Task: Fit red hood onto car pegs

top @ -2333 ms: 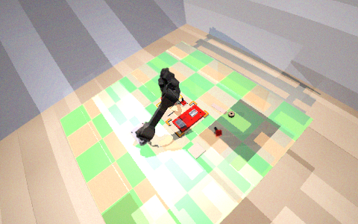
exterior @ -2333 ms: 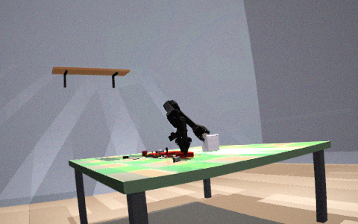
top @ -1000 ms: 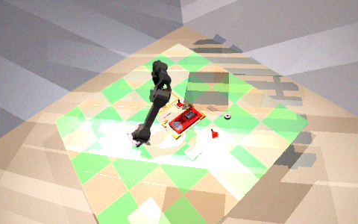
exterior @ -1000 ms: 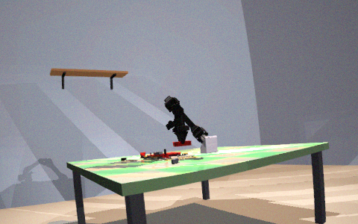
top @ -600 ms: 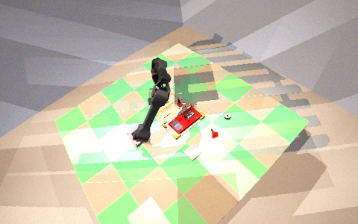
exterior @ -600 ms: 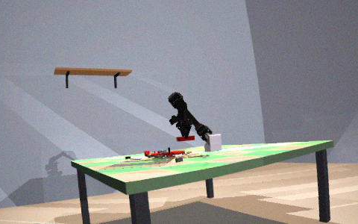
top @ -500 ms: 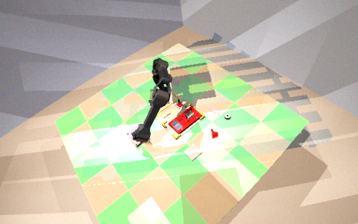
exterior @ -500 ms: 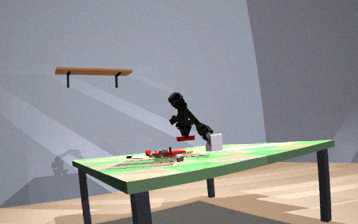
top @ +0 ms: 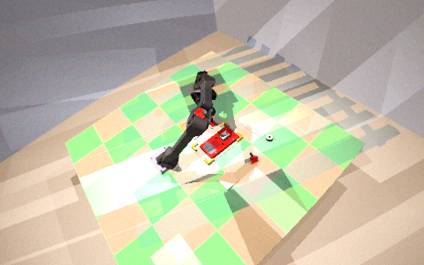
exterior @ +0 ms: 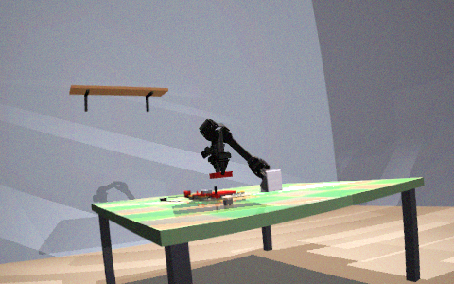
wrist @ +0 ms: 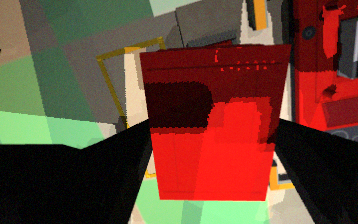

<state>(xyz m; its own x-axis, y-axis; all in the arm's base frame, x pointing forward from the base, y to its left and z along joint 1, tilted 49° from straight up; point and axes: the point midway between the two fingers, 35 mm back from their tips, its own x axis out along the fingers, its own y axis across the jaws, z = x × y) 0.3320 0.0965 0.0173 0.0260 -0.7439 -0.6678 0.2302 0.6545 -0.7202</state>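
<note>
Now: gripper tip 140 mm to the left of the pale engine block and 90 mm above it. The rest, counted from my gripper tip: grey bar (230 mm to the right, 160 mm ahead, 110 mm below); dark piece (260 mm to the left, 130 mm ahead, 100 mm below); red hood (right at my gripper tip).
</note>
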